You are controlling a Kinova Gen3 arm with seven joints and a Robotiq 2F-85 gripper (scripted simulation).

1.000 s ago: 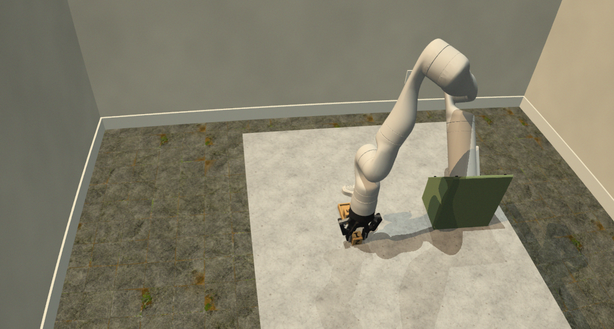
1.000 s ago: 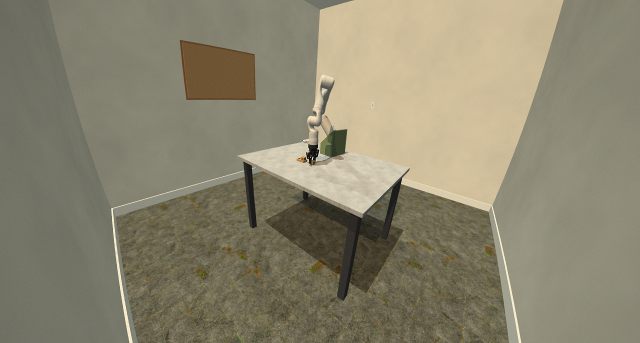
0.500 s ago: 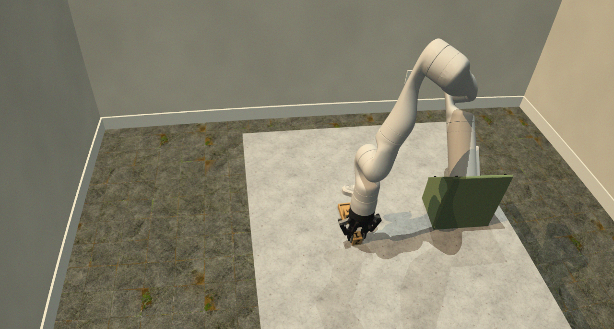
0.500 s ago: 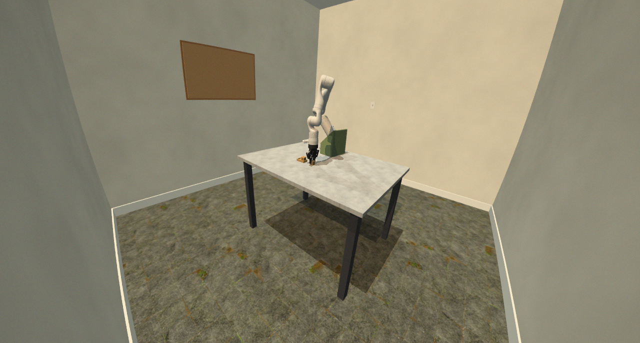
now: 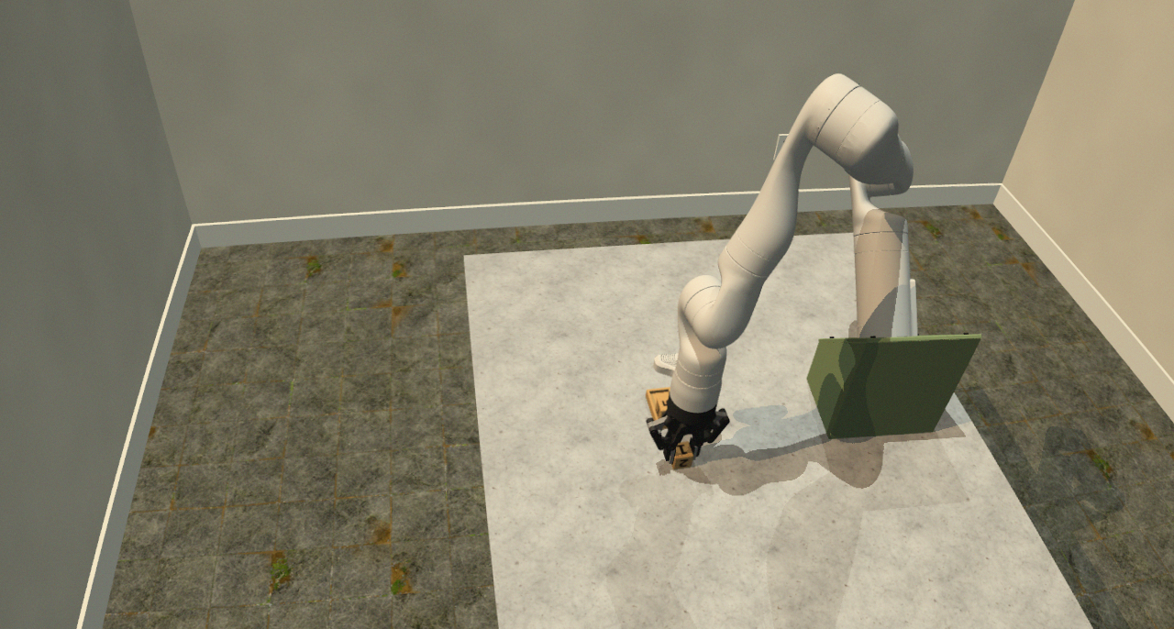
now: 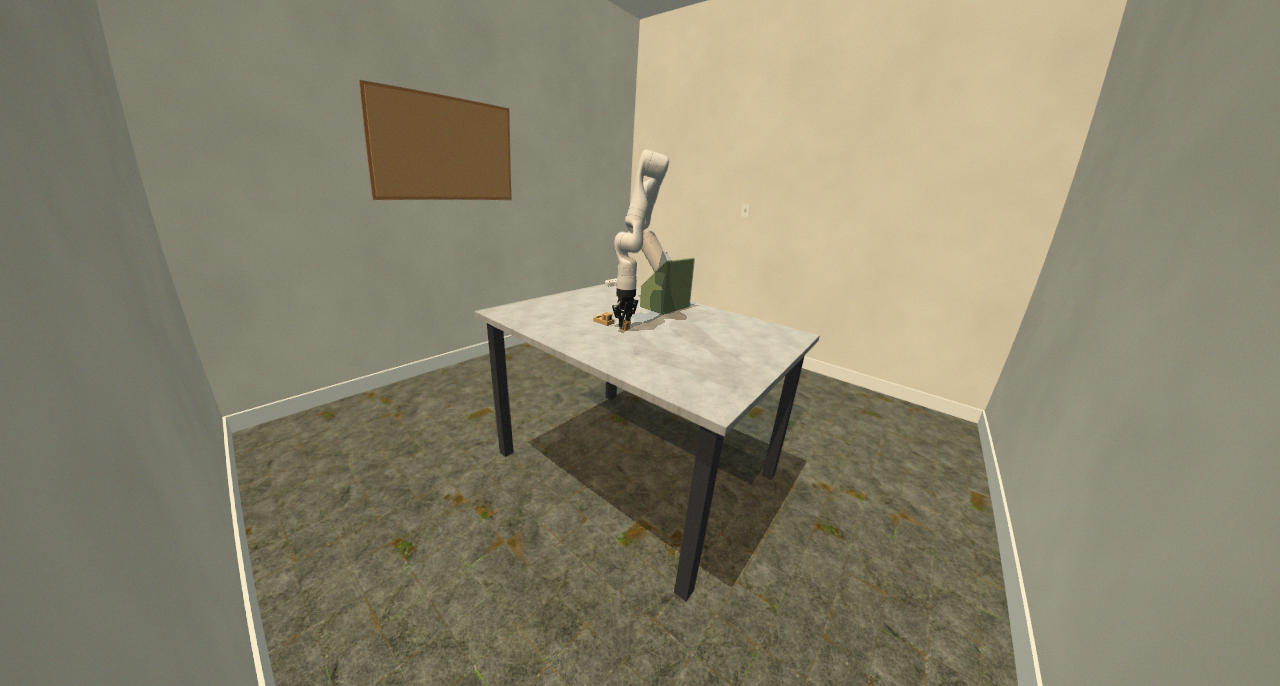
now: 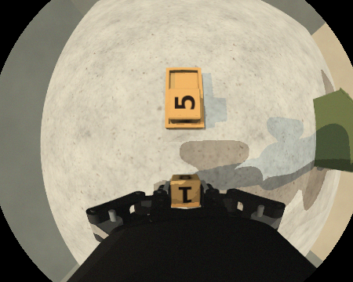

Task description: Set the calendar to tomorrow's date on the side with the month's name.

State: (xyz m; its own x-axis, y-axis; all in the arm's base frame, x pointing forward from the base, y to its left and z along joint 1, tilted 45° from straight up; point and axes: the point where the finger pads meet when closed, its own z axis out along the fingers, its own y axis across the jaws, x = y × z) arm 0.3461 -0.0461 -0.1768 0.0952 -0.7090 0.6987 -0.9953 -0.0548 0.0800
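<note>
Right now the wooden tray is 10 mm ahead of my hand, 110 mm to the right of it and 20 mm below it.
</note>
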